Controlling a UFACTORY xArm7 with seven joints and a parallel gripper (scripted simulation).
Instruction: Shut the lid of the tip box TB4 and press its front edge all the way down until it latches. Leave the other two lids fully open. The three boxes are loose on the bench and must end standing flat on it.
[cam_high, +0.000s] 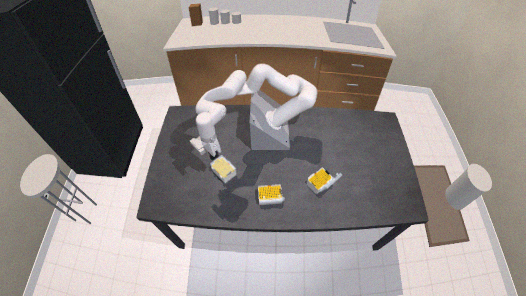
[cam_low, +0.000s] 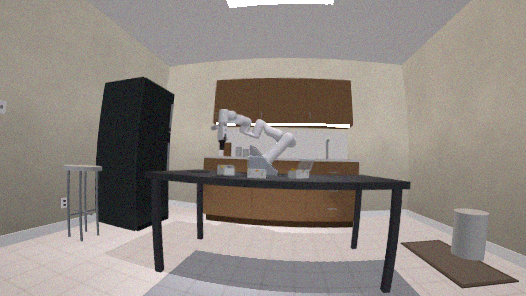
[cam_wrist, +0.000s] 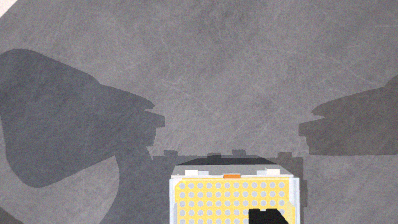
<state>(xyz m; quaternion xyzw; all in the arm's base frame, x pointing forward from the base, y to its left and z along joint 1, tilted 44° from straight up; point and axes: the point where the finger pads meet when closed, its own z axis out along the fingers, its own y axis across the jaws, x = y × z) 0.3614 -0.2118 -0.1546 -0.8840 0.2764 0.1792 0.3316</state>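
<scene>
My gripper is now 30 mm past the yellow rack, 20 mm to the right of it and 150 mm above it. From my hand the other things lie so: white label: 80 mm behind, 60 mm to the left, 200 mm below; then tip box lid: 610 mm to the left, 110 mm below.
</scene>
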